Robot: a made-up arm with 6 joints. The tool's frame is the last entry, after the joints.
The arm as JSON. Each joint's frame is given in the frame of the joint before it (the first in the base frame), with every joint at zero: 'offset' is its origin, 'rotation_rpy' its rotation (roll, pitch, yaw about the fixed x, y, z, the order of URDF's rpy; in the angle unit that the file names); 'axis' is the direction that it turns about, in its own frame. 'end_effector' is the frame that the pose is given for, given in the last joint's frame.
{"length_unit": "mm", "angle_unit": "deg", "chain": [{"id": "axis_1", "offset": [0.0, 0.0, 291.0], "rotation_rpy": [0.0, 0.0, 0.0], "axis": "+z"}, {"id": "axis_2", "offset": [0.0, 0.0, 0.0], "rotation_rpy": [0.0, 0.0, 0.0], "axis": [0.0, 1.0, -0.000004]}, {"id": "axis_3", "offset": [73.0, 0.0, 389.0], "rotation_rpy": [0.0, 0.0, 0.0], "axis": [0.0, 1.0, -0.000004]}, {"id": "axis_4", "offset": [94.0, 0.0, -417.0], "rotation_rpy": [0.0, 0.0, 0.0], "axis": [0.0, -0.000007, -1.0]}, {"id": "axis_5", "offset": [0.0, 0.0, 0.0], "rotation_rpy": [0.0, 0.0, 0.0], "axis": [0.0, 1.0, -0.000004]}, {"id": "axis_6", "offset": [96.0, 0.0, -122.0], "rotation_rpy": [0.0, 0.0, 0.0], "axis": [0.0, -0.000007, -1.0]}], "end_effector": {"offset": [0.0, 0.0, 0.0], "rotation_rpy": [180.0, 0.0, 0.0]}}
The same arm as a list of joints. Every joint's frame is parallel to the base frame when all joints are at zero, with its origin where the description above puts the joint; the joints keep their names.
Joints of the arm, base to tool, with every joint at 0 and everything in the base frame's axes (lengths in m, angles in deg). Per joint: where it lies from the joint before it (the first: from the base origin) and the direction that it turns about. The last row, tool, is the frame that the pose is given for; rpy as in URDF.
axis_1: origin 0 0 0.291 axis +z
axis_2: origin 0 0 0 axis +y
axis_3: origin 0.073 0 0.389 axis +y
axis_4: origin 0.094 0 -0.417 axis -z
axis_5: origin 0 0 0 axis +y
axis_6: origin 0.096 0 -0.122 axis -z
tool: origin 0 0 0 rpy 180 0 0

